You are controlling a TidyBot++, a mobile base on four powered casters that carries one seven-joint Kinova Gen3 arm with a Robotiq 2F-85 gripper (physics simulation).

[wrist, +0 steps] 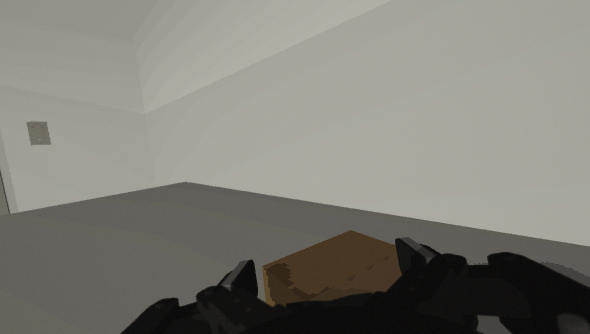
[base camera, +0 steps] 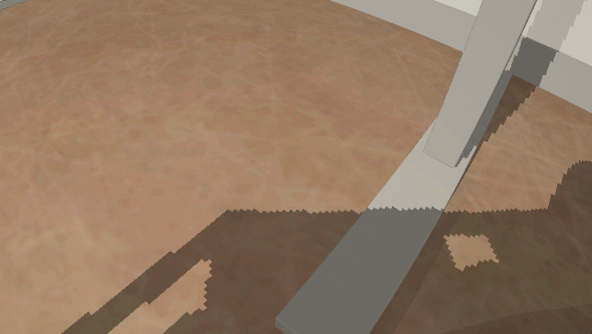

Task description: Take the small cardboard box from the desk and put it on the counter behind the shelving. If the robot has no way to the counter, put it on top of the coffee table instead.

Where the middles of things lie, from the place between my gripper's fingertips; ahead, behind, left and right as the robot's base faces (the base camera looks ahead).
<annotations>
The small brown cardboard box [wrist: 351, 263] is 40 mm below my hand, 30 mm ahead of it and 10 mm to the right of it.
</annotations>
